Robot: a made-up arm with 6 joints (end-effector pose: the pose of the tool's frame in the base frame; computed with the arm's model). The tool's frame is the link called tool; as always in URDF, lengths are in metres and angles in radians. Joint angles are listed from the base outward.
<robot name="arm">
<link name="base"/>
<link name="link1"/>
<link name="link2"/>
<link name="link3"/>
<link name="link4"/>
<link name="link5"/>
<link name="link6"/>
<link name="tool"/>
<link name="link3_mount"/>
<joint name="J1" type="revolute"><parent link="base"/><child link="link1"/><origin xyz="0 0 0.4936"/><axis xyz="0 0 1"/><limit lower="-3.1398" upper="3.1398"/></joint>
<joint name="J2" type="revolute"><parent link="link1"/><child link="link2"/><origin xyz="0 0 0" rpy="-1.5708 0 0"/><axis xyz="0 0 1"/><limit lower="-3.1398" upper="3.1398"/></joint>
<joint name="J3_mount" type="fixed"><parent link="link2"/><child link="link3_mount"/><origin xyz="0 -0.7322 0"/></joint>
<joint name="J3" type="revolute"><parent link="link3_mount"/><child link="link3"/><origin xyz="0 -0.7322 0" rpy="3.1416 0 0"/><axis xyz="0 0 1"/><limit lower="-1.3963" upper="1.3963"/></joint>
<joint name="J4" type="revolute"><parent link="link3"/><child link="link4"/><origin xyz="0 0 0" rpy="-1.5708 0 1.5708"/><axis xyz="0 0 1"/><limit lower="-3.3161" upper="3.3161"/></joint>
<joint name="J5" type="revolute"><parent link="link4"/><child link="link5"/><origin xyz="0 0 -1.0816" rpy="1.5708 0 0"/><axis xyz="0 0 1"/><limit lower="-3.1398" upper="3.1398"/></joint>
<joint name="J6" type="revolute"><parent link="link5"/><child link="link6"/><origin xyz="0 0 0.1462" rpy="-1.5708 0 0"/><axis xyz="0 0 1"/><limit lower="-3.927" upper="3.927"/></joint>
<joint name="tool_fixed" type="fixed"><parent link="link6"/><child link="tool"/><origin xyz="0 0 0" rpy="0 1.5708 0"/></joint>
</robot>
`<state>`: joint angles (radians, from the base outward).
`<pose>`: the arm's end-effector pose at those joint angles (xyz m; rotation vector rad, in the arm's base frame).
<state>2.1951 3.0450 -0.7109 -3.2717 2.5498 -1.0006</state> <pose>0.3229 -0.6962 -0.3561 -1.0975 -2.3113 1.1260</pose>
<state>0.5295 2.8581 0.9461 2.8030 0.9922 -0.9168</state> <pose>0.0110 0.1662 -1.9478 0.5129 -1.4484 -2.6470</pose>
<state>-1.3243 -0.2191 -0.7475 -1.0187 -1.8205 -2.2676</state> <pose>0.0606 -0.5550 1.2702 -1.7698 -0.4509 0.8287</pose>
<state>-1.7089 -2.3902 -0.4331 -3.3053 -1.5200 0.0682</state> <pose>0.3396 1.3958 0.4164 -0.2674 0.2532 1.5902</pose>
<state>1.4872 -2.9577 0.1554 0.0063 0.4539 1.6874</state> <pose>0.0331 -1.3565 -0.9162 1.4067 -0.9398 -1.6108</pose>
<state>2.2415 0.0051 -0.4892 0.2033 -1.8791 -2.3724</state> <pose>-0.4930 0.8517 1.4708 -0.2496 0.8515 -0.3982</pose>
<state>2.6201 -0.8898 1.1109 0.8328 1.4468 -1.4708</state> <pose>1.5117 -0.7551 2.3536 -1.5241 1.3772 -0.7059</pose>
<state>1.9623 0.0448 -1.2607 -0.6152 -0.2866 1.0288</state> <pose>0.0082 0.2931 0.8906 -1.6775 0.7971 1.9473</pose>
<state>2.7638 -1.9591 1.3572 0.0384 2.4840 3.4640</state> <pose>2.3028 -0.7567 -0.2544 0.3670 2.5849 0.2495</pose>
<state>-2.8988 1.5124 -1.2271 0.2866 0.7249 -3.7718</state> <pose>-0.5023 0.0201 0.1178 0.1353 1.0660 -0.1738</pose>
